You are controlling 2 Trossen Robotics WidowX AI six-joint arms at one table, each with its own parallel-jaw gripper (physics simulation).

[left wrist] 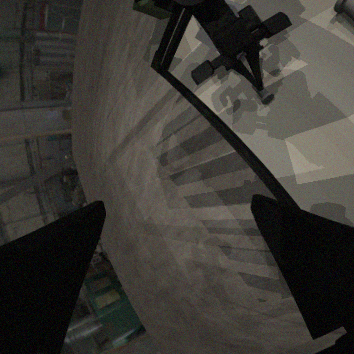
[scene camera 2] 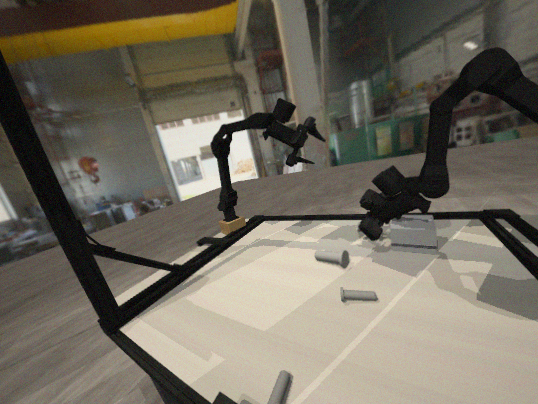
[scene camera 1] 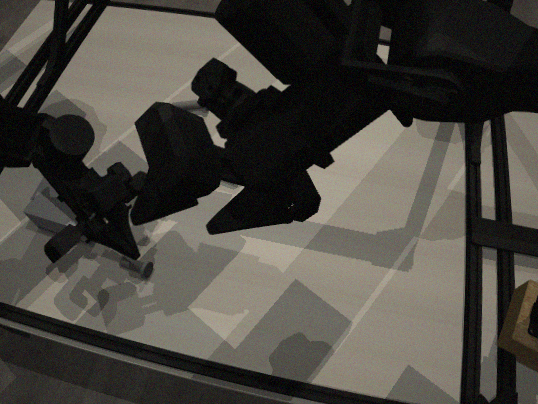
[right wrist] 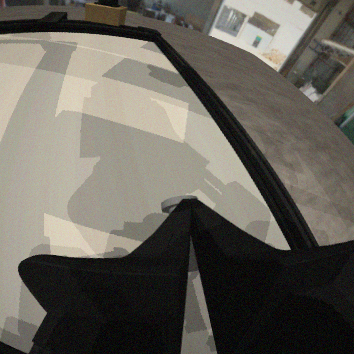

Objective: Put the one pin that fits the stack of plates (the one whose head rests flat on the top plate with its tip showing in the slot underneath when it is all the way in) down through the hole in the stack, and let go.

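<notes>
The grey stack of plates (scene camera 2: 414, 232) sits at the far right of the table. My right gripper (scene camera 1: 134, 253) (left wrist: 260, 89) (right wrist: 188, 205) is shut on nothing and hangs low beside the stack. A short grey pin (scene camera 1: 139, 268) (left wrist: 267, 96) (right wrist: 171, 204) lies on the table just past its fingertips. Two more pins (scene camera 2: 332, 256) (scene camera 2: 359, 295) lie in the middle of the table. Another pin (scene camera 2: 279, 386) lies at the near edge. My left gripper (scene camera 1: 171, 224) (scene camera 2: 317, 151) (left wrist: 178, 205) is open and empty, held high above the far side.
A black frame (scene camera 2: 187, 264) (right wrist: 225, 116) (scene camera 1: 187, 362) borders the table top. The left arm's tan base block (scene camera 2: 231, 224) (right wrist: 105, 13) stands at the far corner. The left arm hides much of scene camera 1.
</notes>
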